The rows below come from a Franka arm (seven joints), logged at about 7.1 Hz.
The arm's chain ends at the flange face. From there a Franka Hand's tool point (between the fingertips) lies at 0.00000 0.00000 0.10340 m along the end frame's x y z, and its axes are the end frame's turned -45 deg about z.
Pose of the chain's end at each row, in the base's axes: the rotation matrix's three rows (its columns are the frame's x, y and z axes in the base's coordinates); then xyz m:
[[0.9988 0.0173 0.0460], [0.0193 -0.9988 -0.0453], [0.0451 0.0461 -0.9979]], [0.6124 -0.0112 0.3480]
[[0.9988 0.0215 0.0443], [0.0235 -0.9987 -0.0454], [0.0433 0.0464 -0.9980]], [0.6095 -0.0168 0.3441]
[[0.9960 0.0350 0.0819], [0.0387 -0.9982 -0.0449], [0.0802 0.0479 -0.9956]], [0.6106 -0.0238 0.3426]
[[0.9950 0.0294 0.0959], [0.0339 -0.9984 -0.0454], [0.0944 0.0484 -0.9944]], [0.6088 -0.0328 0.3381]
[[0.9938 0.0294 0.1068], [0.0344 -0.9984 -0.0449], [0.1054 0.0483 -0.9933]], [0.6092 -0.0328 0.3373]
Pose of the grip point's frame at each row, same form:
[[0.6940 0.7185 0.0460], [0.7199 -0.6926 -0.0453], [-0.0007 0.0645 -0.9979]], [0.6172 -0.0159 0.2448]
[[0.6911 0.7215 0.0443], [0.7228 -0.6896 -0.0454], [-0.0022 0.0634 -0.9980]], [0.6141 -0.0215 0.2409]
[[0.6795 0.7290 0.0819], [0.7332 -0.6785 -0.0449], [0.0228 0.0906 -0.9956]], [0.6191 -0.0284 0.2397]
[[0.6828 0.7244 0.0959], [0.7299 -0.6820 -0.0454], [0.0325 0.1010 -0.9944]], [0.6187 -0.0375 0.2353]
[[0.6819 0.7235 0.1068], [0.7303 -0.6817 -0.0449], [0.0404 0.1087 -0.9933]], [0.6202 -0.0374 0.2346]

